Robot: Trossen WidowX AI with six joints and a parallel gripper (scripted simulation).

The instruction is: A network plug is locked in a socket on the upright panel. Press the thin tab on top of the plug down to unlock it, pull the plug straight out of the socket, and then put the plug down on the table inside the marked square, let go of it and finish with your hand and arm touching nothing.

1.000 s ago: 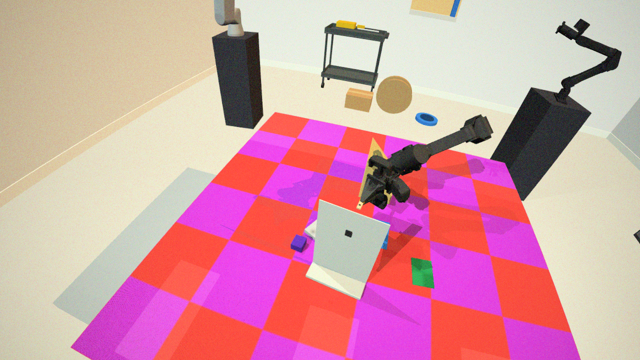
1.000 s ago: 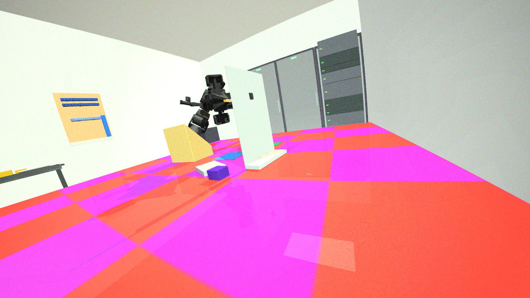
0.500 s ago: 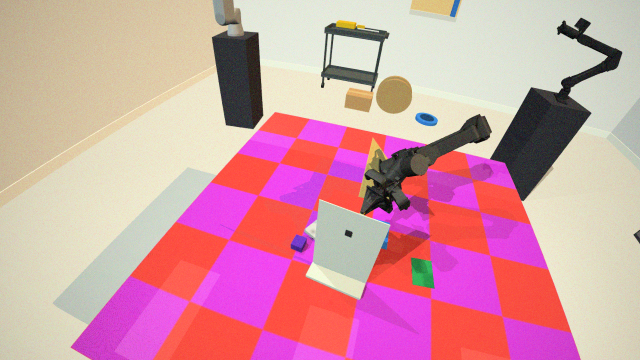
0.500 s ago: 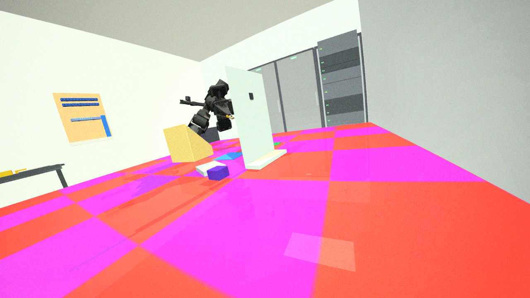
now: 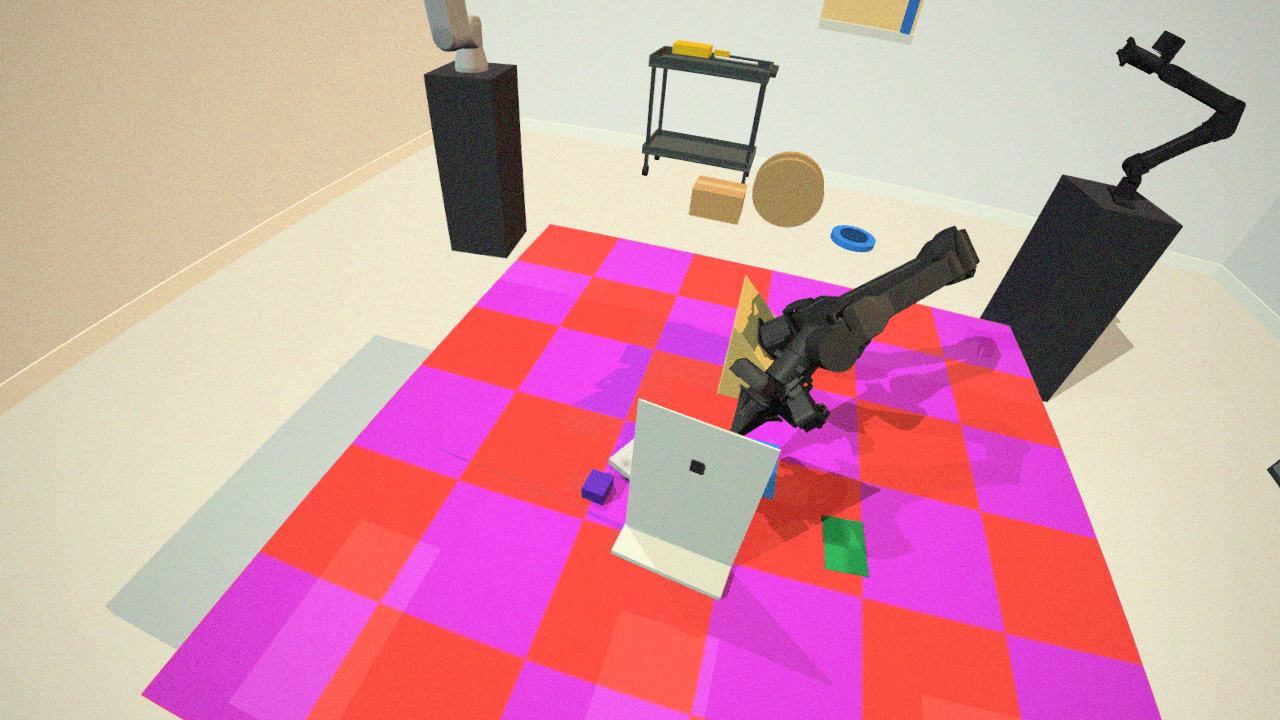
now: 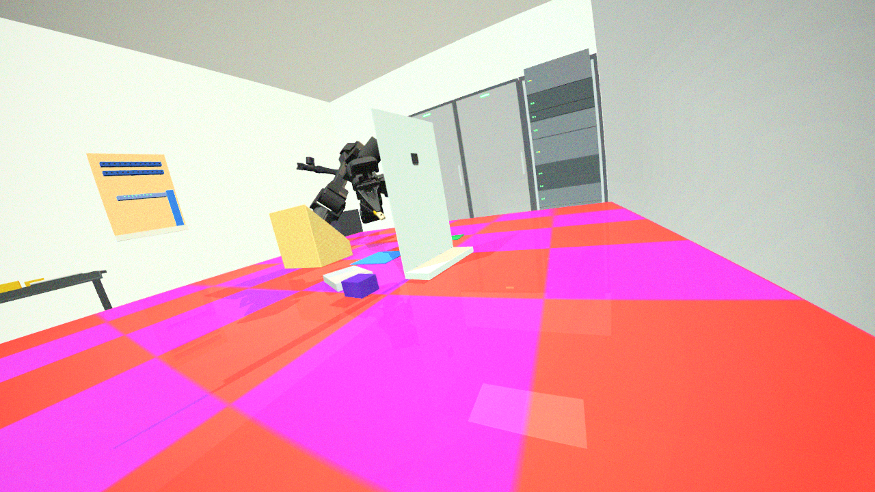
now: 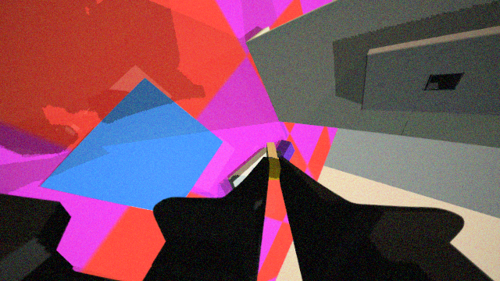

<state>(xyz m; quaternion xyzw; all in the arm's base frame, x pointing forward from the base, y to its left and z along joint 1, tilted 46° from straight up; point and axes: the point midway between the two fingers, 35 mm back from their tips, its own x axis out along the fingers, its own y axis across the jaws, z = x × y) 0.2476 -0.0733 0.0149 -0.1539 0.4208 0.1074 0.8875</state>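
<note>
Now: the flat blue square 110 mm below my gripper tip, 50 mm behind it and 40 mm to the left of it. Round my gripper tip: grey upright panel 140 mm ahead, 60 mm to the right, 10 mm above; network plug right at my gripper tip.
</note>
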